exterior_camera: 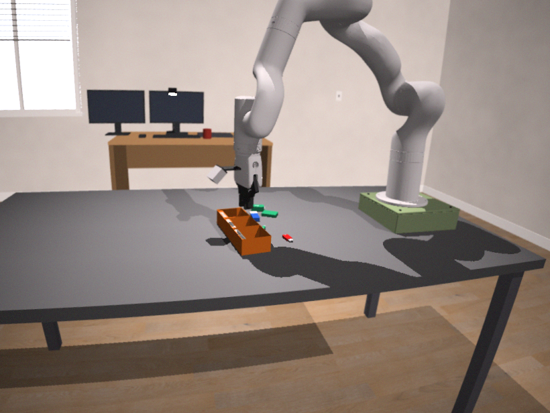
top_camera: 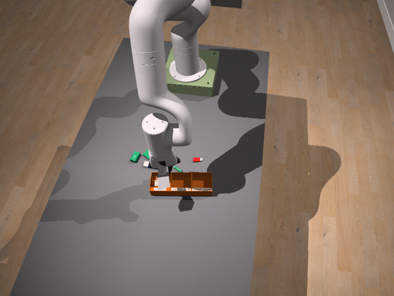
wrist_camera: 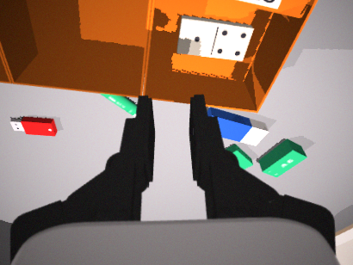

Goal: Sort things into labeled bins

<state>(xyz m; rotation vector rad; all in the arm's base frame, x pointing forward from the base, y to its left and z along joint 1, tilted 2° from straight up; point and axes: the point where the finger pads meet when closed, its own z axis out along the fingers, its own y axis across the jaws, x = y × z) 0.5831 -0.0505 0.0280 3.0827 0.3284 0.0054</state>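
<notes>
The green cylindrical battery lies 80 mm below my hand, 40 mm to the left of it and 40 mm behind it. Also, from my hand: eraser (80 mm to the right, 80 mm below, 60 mm behind); orange three-part bin (70 mm below, 60 mm to the left, 30 mm ahead); white domino (80 mm below, 30 mm to the right, 30 mm ahead).
</notes>
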